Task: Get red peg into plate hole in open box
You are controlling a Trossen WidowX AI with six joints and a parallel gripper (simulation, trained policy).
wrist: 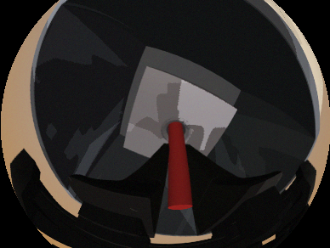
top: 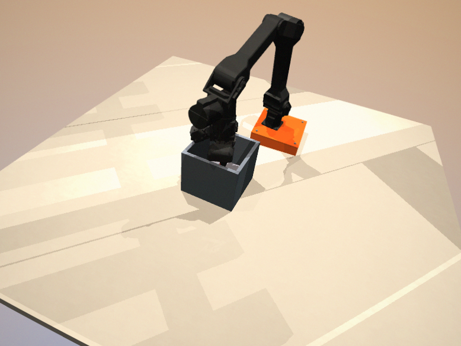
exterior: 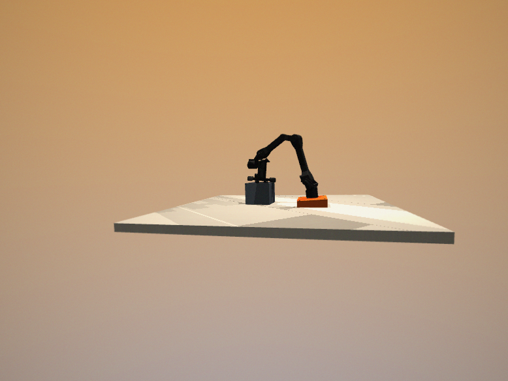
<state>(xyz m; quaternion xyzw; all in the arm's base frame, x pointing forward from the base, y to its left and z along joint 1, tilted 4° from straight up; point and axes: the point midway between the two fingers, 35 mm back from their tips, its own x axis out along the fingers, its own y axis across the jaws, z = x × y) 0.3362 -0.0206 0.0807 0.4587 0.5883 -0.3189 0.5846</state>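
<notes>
Right now the red peg is 1 cm above my gripper tip.
</notes>
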